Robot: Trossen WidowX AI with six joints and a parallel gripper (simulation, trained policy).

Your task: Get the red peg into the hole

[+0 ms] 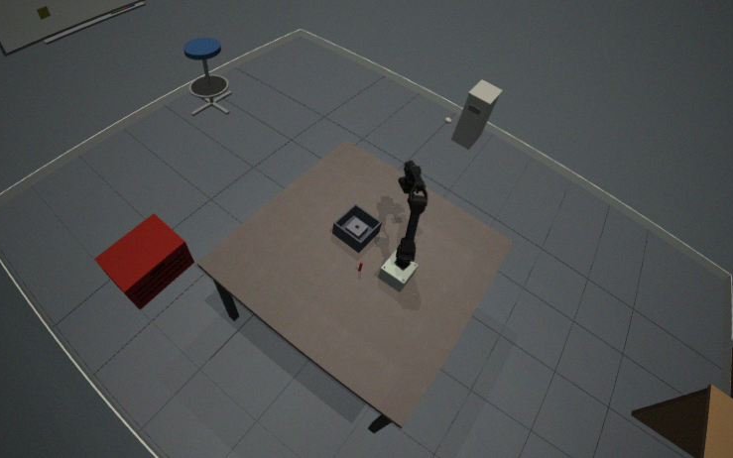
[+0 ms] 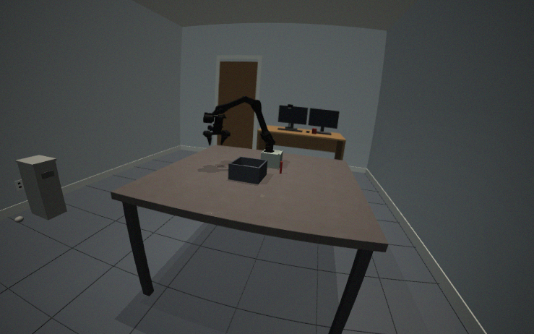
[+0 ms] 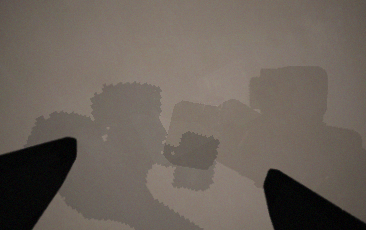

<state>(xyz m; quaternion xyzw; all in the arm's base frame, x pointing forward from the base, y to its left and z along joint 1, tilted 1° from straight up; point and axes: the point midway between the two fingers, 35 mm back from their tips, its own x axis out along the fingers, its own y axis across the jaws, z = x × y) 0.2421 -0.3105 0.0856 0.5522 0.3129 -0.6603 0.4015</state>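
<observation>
Now: gripper tip 9 cm past the red peg, 46 cm to the right of it and 11 cm above it. The rest, counted from my gripper tip: plate (9 cm ahead, 31 cm to the left, 10 cm below); then dark box (9 cm ahead, 31 cm to the left, 12 cm below).
</observation>
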